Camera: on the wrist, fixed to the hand. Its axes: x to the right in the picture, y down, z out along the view.
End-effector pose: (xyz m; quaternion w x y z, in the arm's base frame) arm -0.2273 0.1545 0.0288 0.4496 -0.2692 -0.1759 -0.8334
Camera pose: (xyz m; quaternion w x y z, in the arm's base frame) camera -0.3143 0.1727 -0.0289 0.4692 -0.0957 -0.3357 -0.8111
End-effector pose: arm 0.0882 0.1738 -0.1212 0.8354 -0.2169 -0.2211 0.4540
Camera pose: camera 0.1762 0.1148 -0.1236 0.8966 -0.0481 -0.0664 0.4353
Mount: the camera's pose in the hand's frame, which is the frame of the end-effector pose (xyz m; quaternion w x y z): -0.0077 -0.0861 -0.0613 0.9717 0.2204 0.0702 -0.0472
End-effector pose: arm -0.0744 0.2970 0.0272 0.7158 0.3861 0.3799 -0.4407
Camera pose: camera -0.1689 0.3270 -0.0101 0.5630 0.5460 0.3405 -0.5187
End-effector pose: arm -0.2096 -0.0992 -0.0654 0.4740 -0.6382 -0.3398 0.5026
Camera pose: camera -0.1489 -0.0948 0.0213 0.6488 -0.5349 -0.2163 0.4961
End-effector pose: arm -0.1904 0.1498 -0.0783 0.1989 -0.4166 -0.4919 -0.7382
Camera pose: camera -0.2723 0.1319 -0.1432 0.2848 -0.2859 -0.6464 -0.6475
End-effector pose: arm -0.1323 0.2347 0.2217 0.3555 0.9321 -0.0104 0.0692
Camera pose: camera -0.1415 0.3395 0.2089 0.1440 0.9797 0.0741 0.1182
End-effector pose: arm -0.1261 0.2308 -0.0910 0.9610 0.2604 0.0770 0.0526
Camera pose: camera -0.1392 0.1859 -0.1861 0.8735 0.4575 0.1662 0.0071
